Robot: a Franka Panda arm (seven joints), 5 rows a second.
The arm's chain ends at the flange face. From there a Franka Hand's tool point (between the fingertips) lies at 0.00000 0.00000 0.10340 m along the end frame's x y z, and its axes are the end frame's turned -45 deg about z.
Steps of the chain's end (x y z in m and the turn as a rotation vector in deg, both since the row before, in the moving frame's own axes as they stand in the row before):
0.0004 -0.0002 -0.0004 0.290 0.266 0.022
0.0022 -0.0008 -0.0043 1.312 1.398 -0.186
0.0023 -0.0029 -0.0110 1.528 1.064 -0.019
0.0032 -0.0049 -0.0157 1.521 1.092 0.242
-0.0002 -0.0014 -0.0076 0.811 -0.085 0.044
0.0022 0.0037 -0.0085 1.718 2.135 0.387
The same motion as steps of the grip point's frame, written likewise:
0.0011 0.0001 -0.0004 0.017 0.393 0.022
0.0056 0.0011 -0.0044 -0.061 1.916 -0.186
0.0070 -0.0010 -0.0111 0.328 1.833 -0.019
0.0091 -0.0017 -0.0158 0.303 1.848 0.242
0.0018 -0.0023 -0.0076 0.634 0.513 0.044
0.0039 0.0047 -0.0086 -0.295 2.724 0.387

